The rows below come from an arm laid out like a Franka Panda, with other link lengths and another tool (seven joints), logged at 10 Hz.
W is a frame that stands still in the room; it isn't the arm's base.
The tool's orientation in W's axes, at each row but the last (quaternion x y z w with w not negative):
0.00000, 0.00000, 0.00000, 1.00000
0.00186, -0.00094, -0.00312, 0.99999
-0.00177, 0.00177, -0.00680, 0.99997
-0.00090, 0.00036, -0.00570, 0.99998
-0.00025, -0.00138, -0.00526, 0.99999
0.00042, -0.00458, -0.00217, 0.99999
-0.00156, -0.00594, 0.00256, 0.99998
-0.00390, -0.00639, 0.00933, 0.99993
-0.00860, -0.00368, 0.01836, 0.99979
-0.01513, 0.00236, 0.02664, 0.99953
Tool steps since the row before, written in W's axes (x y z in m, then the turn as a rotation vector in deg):
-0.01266, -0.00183, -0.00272, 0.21, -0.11, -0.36
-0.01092, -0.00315, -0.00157, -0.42, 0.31, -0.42
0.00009, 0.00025, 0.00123, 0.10, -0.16, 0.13
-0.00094, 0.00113, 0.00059, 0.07, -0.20, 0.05
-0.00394, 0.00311, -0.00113, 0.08, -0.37, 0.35
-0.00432, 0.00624, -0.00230, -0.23, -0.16, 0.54
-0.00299, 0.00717, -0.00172, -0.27, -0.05, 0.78
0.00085, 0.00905, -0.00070, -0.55, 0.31, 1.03
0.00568, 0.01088, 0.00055, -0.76, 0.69, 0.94
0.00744, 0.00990, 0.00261, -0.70, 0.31, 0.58
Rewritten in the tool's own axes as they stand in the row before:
-0.01266, -0.00183, -0.00272, 0.21, -0.11, -0.36
-0.01090, -0.00322, -0.00154, -0.42, 0.31, -0.42
0.00008, 0.00025, 0.00123, 0.10, -0.16, 0.13
-0.00095, 0.00112, 0.00059, 0.07, -0.20, 0.05
-0.00398, 0.00307, -0.00112, 0.08, -0.37, 0.35
-0.00437, 0.00622, -0.00227, -0.22, -0.16, 0.54
-0.00297, 0.00719, -0.00166, -0.26, -0.05, 0.78
0.00101, 0.00904, -0.00064, -0.53, 0.31, 1.04
0.00608, 0.01065, 0.00069, -0.73, 0.70, 0.96
0.00794, 0.00941, 0.00294, -0.69, 0.33, 0.59

